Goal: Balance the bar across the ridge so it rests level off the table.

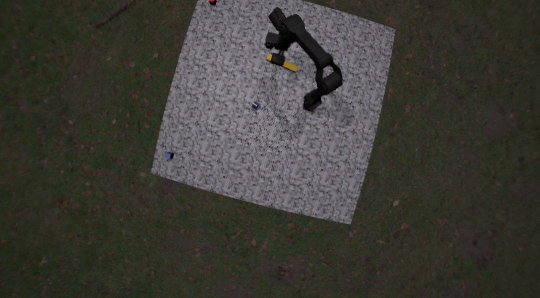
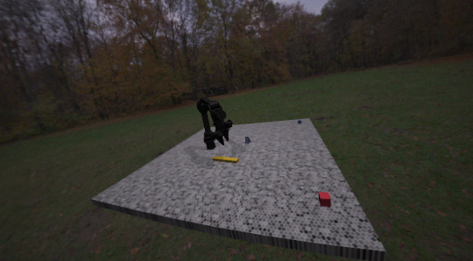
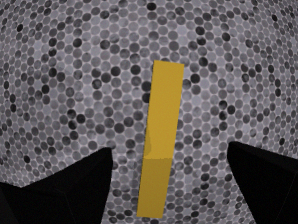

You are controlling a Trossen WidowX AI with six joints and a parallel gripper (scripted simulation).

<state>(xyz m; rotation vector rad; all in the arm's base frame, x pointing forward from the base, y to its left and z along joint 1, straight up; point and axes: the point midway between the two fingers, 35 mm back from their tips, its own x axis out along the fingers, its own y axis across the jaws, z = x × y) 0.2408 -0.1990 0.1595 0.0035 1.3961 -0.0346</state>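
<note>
Now: gripper tip 120 mm above the yellow bar and 30 mm past it. The rest, counted from my gripper tip: red cube: 490 mm ahead, 300 mm to the right, 110 mm below; blue cube: 700 mm to the left, 490 mm ahead, 110 mm below.
</note>
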